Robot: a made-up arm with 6 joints. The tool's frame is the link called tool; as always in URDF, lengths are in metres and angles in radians. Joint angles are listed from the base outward. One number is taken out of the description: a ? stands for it. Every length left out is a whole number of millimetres.
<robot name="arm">
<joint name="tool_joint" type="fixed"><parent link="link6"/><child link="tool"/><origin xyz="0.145 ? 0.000" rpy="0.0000 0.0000 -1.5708"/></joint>
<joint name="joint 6" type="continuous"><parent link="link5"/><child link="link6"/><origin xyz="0.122 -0.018 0.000" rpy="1.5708 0.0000 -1.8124"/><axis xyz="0 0 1"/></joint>
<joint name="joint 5" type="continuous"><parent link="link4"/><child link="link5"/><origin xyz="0.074 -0.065 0.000" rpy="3.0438 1.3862 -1.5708"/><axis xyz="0 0 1"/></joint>
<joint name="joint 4" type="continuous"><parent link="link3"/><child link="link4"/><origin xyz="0.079 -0.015 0.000" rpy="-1.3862 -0.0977 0.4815"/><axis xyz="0 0 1"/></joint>
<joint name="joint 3" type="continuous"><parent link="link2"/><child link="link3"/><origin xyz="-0.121 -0.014 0.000" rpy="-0.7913 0.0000 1.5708"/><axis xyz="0 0 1"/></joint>
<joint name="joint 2" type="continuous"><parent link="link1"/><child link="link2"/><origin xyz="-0.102 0.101 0.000" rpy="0.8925 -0.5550 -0.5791"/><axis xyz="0 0 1"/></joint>
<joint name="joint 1" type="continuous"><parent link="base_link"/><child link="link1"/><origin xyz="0.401 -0.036 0.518" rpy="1.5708 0.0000 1.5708"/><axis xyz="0 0 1"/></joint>
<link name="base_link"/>
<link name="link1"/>
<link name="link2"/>
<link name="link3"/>
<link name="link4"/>
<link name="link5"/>
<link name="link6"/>
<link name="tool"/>
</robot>
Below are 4 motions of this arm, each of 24 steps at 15 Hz.
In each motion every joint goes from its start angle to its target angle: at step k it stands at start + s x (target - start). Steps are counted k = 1, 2, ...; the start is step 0. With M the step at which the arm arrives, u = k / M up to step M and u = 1 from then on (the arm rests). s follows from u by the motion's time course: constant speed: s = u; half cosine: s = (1 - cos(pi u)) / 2; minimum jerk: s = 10 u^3 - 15 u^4 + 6 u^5.
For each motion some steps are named. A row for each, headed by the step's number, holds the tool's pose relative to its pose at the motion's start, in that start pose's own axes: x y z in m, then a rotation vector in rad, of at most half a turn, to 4 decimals.
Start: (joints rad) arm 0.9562 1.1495 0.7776 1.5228 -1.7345 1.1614
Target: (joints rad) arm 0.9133 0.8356 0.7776 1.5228 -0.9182 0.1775
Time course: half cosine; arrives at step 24
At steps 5, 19, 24:
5: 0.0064 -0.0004 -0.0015 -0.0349 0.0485 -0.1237
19: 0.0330 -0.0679 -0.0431 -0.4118 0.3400 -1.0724
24: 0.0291 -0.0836 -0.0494 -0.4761 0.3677 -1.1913

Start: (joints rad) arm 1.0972 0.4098 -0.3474 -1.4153 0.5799 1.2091
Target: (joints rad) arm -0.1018 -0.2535 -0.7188 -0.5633 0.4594 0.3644
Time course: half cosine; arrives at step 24
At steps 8, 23, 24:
8: -0.0474 0.0174 -0.0385 -0.3048 -0.3373 0.2284
23: -0.1580 0.0162 -0.1399 -0.7805 -1.6290 0.8533
24: -0.1585 0.0159 -0.1404 -0.7814 -1.6370 0.8566

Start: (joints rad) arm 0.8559 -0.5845 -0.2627 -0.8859 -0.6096 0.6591
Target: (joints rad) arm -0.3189 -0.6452 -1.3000 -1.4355 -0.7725 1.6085
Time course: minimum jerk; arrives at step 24
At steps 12, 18, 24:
12: -0.0469 -0.0556 0.0300 -0.4947 -0.5217 1.0683
18: 0.0020 -0.0461 0.1561 -1.0472 -1.1207 1.7076
24: 0.0040 -0.0291 0.2073 -1.2275 -1.3081 1.8088

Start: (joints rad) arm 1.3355 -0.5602 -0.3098 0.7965 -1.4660 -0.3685
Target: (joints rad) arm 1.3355 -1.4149 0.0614 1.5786 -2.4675 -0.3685
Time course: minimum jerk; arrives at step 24
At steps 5, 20, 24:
5: -0.0093 0.0000 -0.0011 0.0372 0.1018 -0.0338
20: 0.0384 -0.0518 0.0259 0.7536 1.1563 -1.0734
24: 0.0438 -0.0590 0.0243 0.7866 1.1780 -1.1324

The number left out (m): 0.047
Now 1 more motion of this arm.
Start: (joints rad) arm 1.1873 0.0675 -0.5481 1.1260 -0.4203 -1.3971
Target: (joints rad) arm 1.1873 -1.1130 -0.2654 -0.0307 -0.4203 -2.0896
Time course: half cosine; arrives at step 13
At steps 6, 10, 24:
6: 0.1279 0.0034 -0.0691 -0.1054 -0.2230 -0.5638
10: 0.2375 -0.0638 -0.0906 -0.0913 -0.5565 -1.0423
24: 0.2610 -0.0905 -0.0846 -0.0572 -0.6683 -1.1600

